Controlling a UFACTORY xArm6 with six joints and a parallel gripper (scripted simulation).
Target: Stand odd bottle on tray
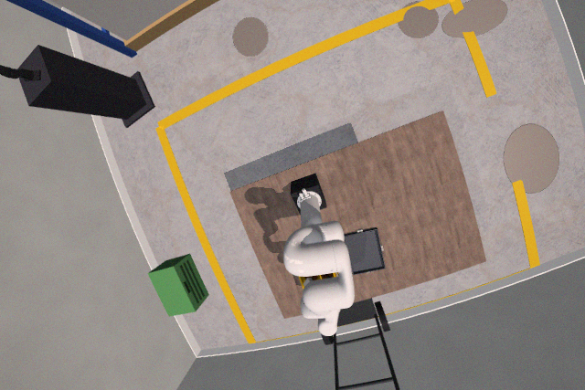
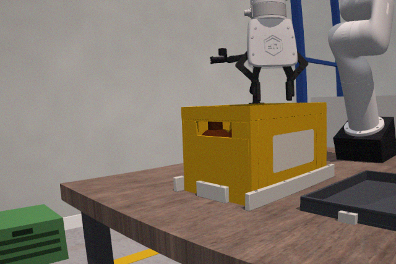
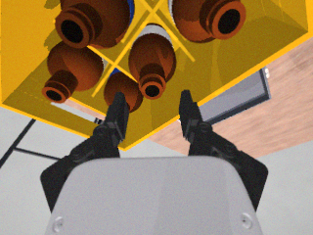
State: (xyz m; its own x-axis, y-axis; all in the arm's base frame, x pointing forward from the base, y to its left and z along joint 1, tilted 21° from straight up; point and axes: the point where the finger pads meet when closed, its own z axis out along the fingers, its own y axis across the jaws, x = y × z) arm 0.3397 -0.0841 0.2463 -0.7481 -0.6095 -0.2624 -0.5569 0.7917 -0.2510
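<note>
My gripper is now 11 cm above the yellow crate, 4 cm to the left of it and 1 cm past it. Round my hand: dark tray: 23 cm to the left, 19 cm below, 2 cm ahead.
</note>
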